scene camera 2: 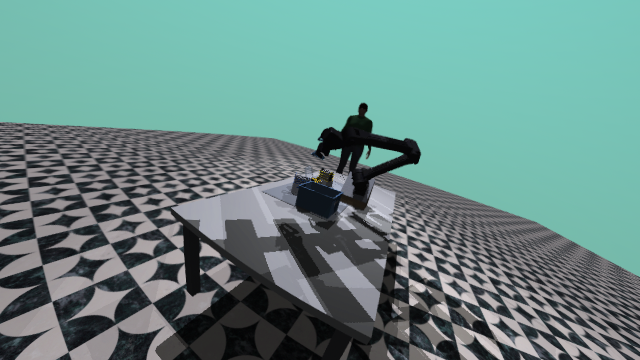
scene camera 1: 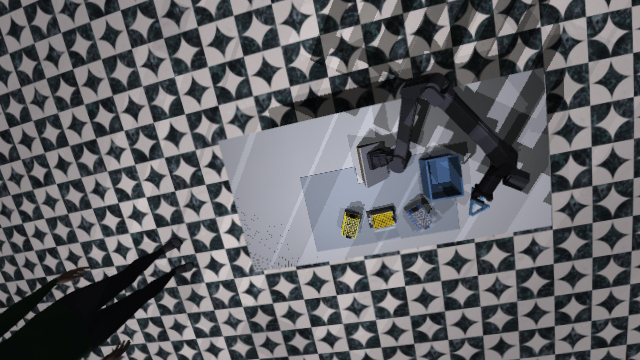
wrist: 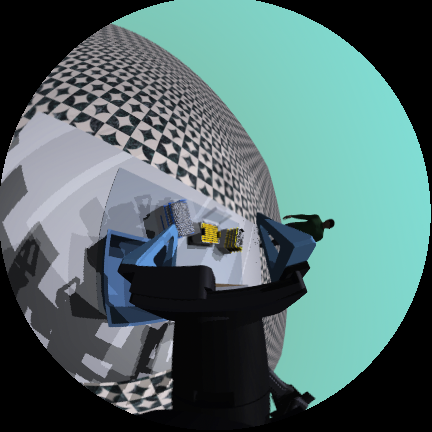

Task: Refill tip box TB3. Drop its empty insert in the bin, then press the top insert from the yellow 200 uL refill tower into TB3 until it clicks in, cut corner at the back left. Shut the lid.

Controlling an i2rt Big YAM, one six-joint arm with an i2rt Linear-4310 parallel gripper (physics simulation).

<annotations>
The same spot on a grey mat: [scene camera 1: 327, 195] is [wrist: 232, 270]. One and the same spot on a blue bin: [wrist: 119, 311] is [scene camera 1: 443, 155].
</annotations>
